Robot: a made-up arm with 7 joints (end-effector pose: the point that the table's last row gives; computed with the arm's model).
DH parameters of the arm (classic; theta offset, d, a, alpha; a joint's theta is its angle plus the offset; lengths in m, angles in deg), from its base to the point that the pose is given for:
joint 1: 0 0.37 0 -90
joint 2: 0 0 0 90
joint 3: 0 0.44 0.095 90
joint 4: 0 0 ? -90
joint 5: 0 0.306 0 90
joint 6: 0 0 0.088 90
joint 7: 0 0 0 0
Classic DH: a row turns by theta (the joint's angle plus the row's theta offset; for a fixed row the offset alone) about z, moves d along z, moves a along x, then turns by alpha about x.
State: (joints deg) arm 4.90 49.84 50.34 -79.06 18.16 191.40 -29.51
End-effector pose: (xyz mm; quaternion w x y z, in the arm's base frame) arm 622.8 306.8 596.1 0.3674 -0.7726 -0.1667 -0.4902
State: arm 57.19 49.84 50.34 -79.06 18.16 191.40 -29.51
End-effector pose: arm 138.2 680.3 596.1 0.5458 -0.6201 -0.4901 -0.2782
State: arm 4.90 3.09 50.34 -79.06 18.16 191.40 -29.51
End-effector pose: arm 255.8 275.4 996.0 0.2975 -0.5030 -0.2816 -0.7611
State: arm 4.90 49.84 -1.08 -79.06 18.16 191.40 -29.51
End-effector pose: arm 714.9 27.7 515.5 0.0661 0.8502 0.1064 0.5113
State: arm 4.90 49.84 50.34 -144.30 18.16 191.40 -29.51
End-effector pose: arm 369.2 310.8 355.4 0.2895 -0.8635 -0.4130 0.0001
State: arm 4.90 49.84 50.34 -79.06 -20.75 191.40 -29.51
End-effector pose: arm 590.3 341.0 629.0 0.2360 -0.6371 -0.4256 -0.5977
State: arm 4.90 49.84 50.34 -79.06 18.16 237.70 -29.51
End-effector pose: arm 563.1 271.8 596.6 0.2452 -0.6138 0.0674 -0.7474
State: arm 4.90 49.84 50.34 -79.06 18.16 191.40 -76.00
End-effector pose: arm 622.8 306.8 596.1 0.1441 -0.6441 -0.4581 -0.5954
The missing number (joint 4, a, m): -0.066
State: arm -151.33 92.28 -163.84 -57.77 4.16 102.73 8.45
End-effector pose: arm -695.3 -260.9 707.3 0.2576 -0.3303 -0.2198 -0.8810
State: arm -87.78 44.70 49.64 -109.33 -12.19 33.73 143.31
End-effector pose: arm 332.5 -416.0 392.3 0.5324 0.1626 -0.6079 -0.5662
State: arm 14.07 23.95 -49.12 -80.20 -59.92 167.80 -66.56
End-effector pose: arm 578.2 -113.8 792.7 0.6488 0.4896 0.5781 -0.0712
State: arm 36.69 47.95 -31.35 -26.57 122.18 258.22 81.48
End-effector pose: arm 507.6 269.3 728.6 0.6363 0.3920 0.6165 -0.2478
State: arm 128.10 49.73 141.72 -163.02 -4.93 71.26 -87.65
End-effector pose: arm -81.9 -144.6 566.4 0.4186 -0.8818 -0.1726 -0.1321
